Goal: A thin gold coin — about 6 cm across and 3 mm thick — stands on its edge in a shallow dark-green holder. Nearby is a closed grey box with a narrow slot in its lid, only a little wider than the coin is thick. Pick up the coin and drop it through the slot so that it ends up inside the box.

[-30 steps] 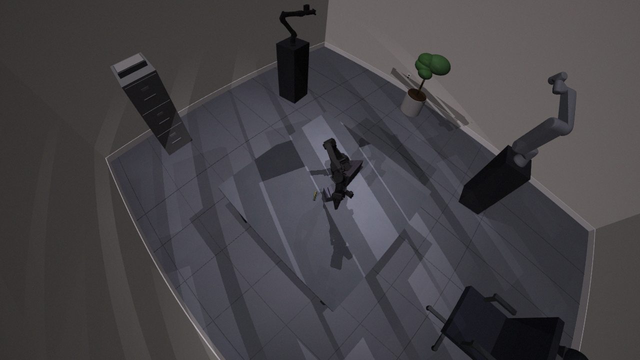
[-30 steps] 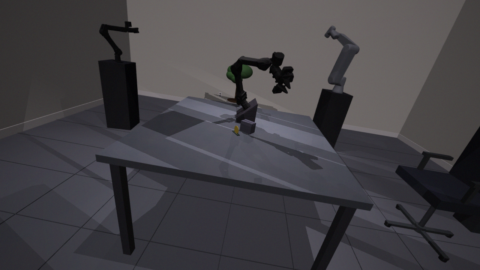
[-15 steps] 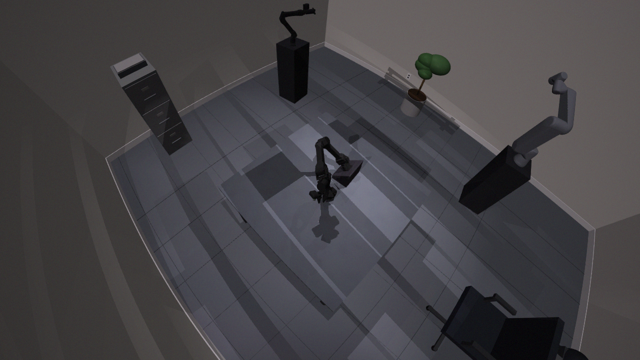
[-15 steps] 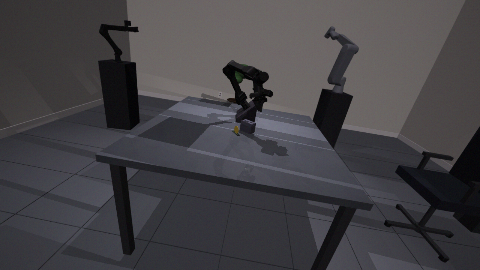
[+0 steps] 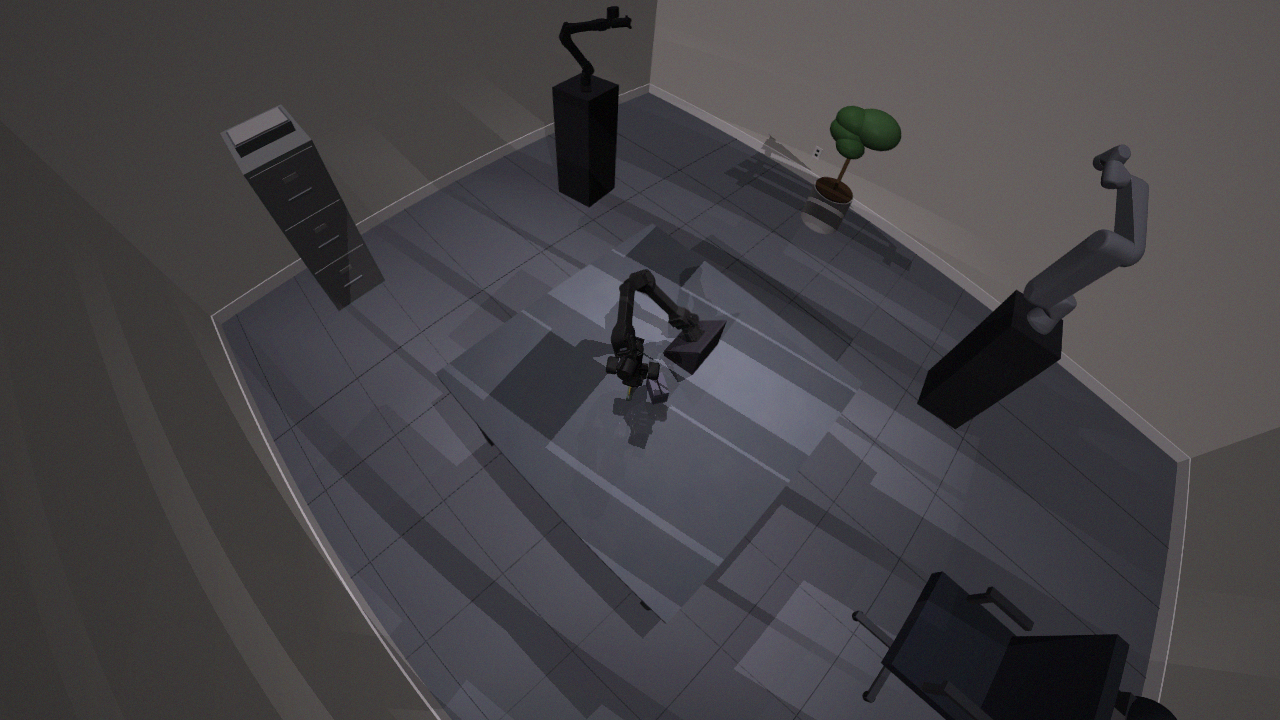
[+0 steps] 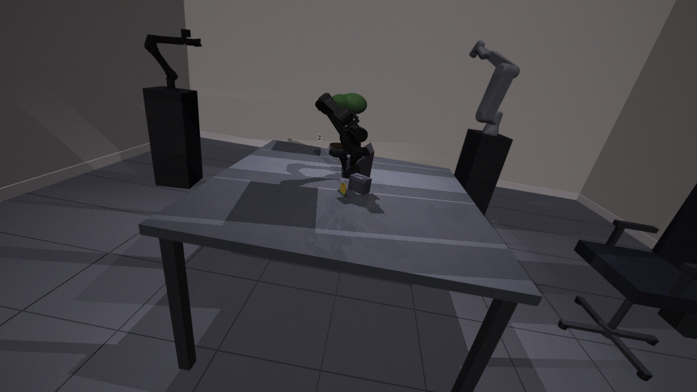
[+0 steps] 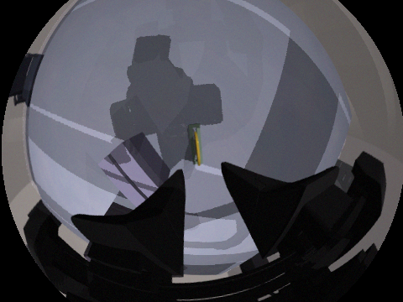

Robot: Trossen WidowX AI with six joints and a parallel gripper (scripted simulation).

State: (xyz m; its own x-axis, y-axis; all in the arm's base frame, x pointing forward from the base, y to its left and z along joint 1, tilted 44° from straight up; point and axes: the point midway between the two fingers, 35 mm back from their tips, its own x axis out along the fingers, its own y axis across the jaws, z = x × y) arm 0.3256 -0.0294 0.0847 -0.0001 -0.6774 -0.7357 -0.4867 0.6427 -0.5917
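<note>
Now: the gold coin 100 mm below my gripper tip, 10 mm to the right of it and 10 mm behind it.
</note>
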